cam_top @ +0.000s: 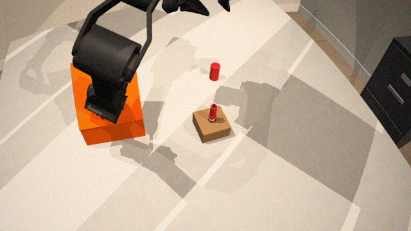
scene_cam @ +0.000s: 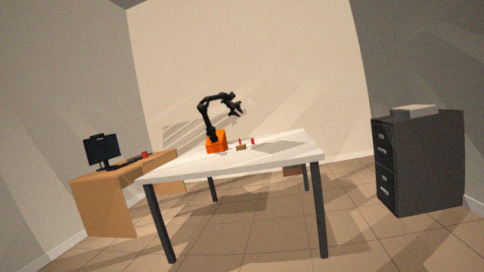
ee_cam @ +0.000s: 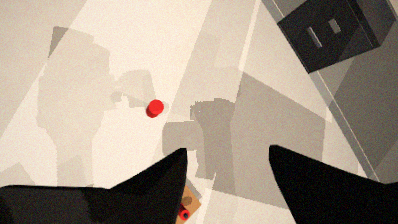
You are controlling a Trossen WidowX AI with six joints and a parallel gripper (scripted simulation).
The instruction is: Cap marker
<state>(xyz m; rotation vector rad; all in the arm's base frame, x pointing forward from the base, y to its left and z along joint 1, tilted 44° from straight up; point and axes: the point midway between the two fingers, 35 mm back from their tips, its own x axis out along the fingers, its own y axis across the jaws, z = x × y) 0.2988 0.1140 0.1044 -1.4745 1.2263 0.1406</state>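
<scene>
My gripper tip is now 26 cm above the marker cap, 6 cm to the right of it and 5 cm short of it.
</scene>
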